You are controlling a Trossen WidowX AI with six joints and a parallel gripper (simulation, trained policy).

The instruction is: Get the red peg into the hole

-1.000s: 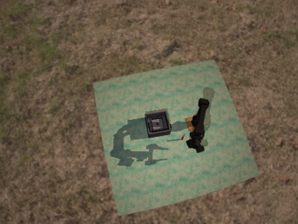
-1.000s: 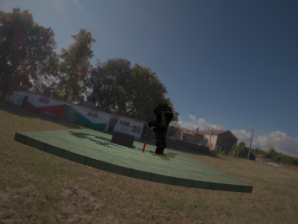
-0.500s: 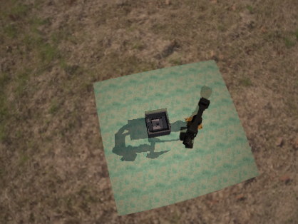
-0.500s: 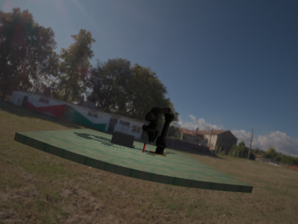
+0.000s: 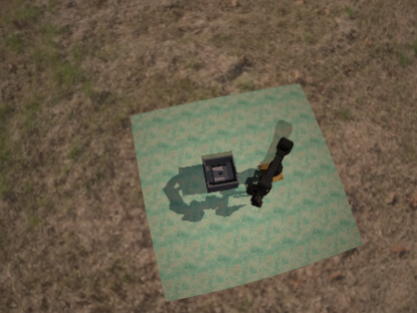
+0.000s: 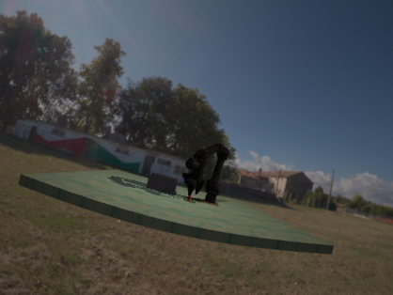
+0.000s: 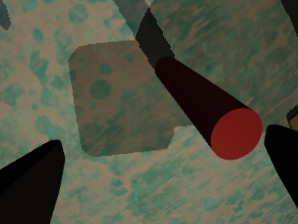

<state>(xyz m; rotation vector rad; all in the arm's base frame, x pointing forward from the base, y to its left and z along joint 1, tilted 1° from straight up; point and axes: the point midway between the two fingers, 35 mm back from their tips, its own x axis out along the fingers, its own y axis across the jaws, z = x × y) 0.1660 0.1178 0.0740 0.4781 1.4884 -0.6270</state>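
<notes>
Now: gripper tip 20 mm to the left of the red peg and 10 mm short of it. From my gripper tip the other things lie so: dark box (210 mm to the right, 170 mm ahead, 20 mm below); grey plate (210 mm to the right, 170 mm ahead).
</notes>
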